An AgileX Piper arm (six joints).
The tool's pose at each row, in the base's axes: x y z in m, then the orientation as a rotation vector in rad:
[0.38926 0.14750 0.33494 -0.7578 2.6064 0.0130]
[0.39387 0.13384 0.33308 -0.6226 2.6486 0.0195]
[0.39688 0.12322 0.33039 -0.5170 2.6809 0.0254]
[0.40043 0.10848 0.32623 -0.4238 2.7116 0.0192]
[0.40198 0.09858 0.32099 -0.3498 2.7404 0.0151]
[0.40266 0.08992 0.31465 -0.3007 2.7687 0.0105]
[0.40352 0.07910 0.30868 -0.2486 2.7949 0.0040]
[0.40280 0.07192 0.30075 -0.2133 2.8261 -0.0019]
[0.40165 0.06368 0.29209 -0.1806 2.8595 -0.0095]
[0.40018 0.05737 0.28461 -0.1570 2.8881 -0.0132]
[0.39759 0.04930 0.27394 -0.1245 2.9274 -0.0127]
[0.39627 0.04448 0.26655 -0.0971 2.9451 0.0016]
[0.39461 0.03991 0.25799 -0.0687 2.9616 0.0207]
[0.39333 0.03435 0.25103 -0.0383 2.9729 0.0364]
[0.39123 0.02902 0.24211 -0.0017 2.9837 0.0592]
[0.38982 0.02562 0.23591 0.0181 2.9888 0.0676]
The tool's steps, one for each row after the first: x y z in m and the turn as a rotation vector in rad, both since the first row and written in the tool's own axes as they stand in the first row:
[0.00420 -0.01380 0.00181 0.0148 0.0100 0.1005]
[0.00841 -0.02409 0.00413 0.0247 0.0212 0.1788]
[0.01489 -0.03802 0.00749 0.0397 0.0383 0.2461]
[0.02086 -0.04668 0.01164 0.0493 0.0581 0.2999]
[0.02729 -0.05372 0.01660 0.0542 0.0814 0.3361]
[0.03455 -0.06274 0.02102 0.0611 0.1036 0.3734]
[0.04193 -0.06763 0.02706 0.0630 0.1325 0.3994]
[0.05048 -0.07313 0.03346 0.0647 0.1644 0.4232]
[0.05781 -0.07694 0.03890 0.0634 0.1917 0.4408]
[0.06817 -0.08134 0.04659 0.0577 0.2284 0.4653]
[0.07460 -0.08397 0.05219 0.0481 0.2422 0.4866]
[0.08162 -0.08609 0.05875 0.0358 0.2541 0.5090]
[0.08822 -0.08942 0.06389 0.0272 0.2620 0.5317]
[0.09611 -0.09193 0.07051 0.0151 0.2686 0.5594]
[0.10140 -0.09343 0.07518 0.0112 0.2724 0.5737]

